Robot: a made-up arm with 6 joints.
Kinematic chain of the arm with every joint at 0, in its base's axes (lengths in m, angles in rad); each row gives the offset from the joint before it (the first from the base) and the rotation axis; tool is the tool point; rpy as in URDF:
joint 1: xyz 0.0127 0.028 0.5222 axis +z
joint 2: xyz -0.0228 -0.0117 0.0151 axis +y
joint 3: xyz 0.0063 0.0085 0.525 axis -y
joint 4: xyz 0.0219 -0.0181 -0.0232 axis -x
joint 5: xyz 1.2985 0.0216 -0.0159 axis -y
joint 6: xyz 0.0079 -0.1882 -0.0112 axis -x
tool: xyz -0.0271 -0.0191 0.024 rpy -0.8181 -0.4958 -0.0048
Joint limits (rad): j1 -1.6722..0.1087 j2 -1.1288..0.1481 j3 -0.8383..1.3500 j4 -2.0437..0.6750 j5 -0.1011..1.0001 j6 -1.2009..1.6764
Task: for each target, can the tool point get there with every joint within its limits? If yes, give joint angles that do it. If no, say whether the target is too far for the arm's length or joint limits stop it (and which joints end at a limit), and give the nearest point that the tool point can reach.
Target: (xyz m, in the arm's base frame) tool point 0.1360 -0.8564 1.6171
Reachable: yes | joints -1.2350 -0.5036 -0.0537 0.4693 0.0398 0.4497
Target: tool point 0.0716 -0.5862 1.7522
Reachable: yes | joints -1.1418 -0.8196 -0.0403 -0.2510 0.4059 -0.2304
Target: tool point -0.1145 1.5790 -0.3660
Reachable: no: joint limits stop it (at a limit: joint 1, joint 2, joint 3, joint 4, joint 6) | nearest point 0.6363 0.2034 -0.1405 | short by 1.583 m
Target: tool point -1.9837 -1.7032 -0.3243
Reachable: no: too far | nearest point -0.3222 -1.0714 0.2657 | short by 1.873 m
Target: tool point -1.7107 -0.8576 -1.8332
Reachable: no: too far | nearest point -0.2608 -0.6514 -0.1105 | short by 2.261 m
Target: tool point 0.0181 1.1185 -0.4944
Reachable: no: joint limits stop it (at a limit: joint 1, joint 2, joint 3, joint 4, joint 6) | nearest point 0.6387 0.2039 -0.1439 | short by 1.160 m
